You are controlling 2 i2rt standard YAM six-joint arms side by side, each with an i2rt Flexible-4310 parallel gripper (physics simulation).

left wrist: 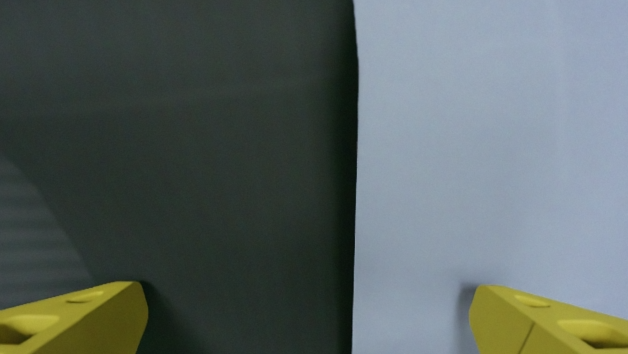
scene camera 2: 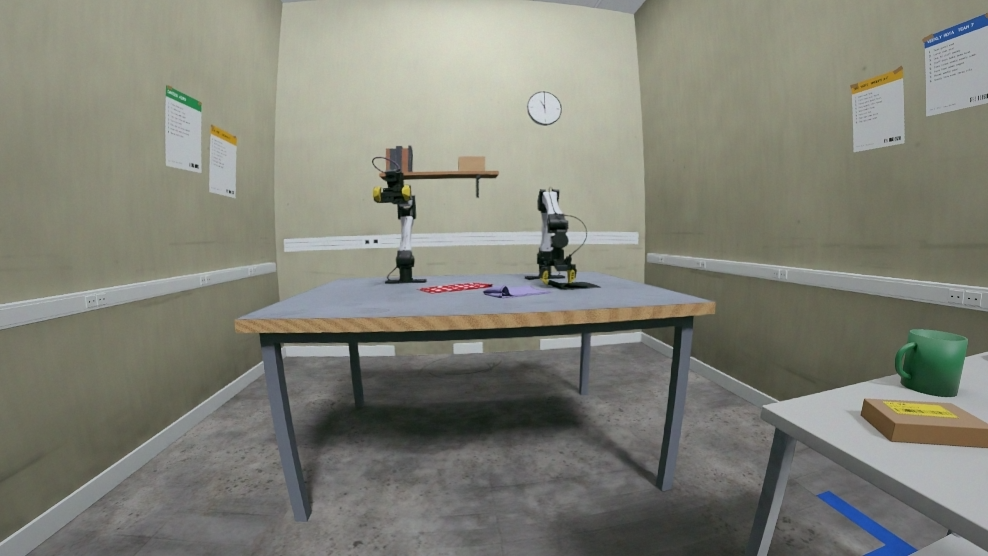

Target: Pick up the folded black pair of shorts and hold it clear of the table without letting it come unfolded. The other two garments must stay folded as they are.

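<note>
The folded black shorts (scene camera 2: pixel 587 284) (left wrist: pixel 225 175) lie flat at the right of the table (scene camera 2: pixel 345 300); in the left wrist view their straight edge runs top to bottom near the middle. My left gripper (scene camera 2: pixel 558 278) (left wrist: pixel 310 299) is open, low over the shorts' left part in the scene view. In the left wrist view one yellow finger is over the black cloth and the other is over the bare table top. A folded purple garment (scene camera 2: pixel 528 291) with a dark part and a folded red-and-white garment (scene camera 2: pixel 456 286) lie farther left. My right gripper (scene camera 2: pixel 391 194) is open, high above the table.
The purple garment lies close to the left of the left gripper in the scene view. A wall shelf (scene camera 2: pixel 442 174) with books and a box is behind the right arm. A white side table (scene camera 2: pixel 815 414) with a green mug (scene camera 2: pixel 934 363) and a cardboard box (scene camera 2: pixel 925 425) stands at the front right.
</note>
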